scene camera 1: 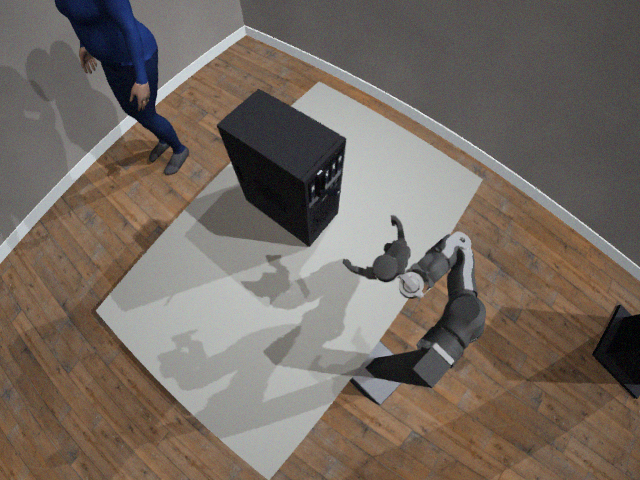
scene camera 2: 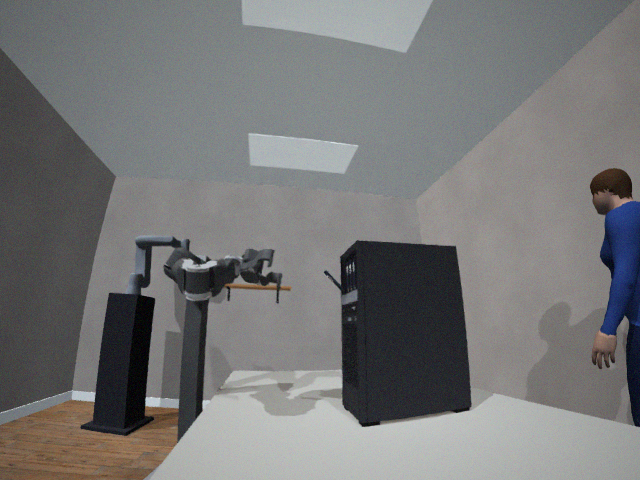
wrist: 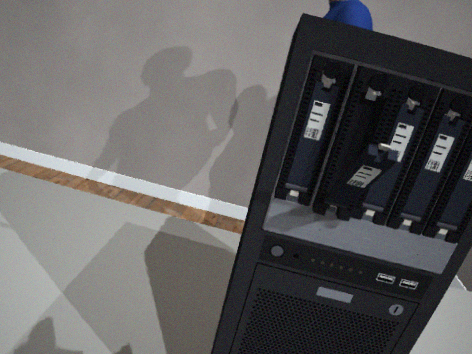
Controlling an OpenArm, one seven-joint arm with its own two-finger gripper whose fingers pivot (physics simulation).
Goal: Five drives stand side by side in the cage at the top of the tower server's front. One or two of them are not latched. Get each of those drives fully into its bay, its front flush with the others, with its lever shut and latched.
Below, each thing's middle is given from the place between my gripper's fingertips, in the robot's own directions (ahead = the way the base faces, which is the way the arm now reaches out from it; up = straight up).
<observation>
Now: the black tower server (scene camera 2: 404, 346) 370 mm ahead of my hand, 180 mm below it and 40 mm to the right of it.
</observation>
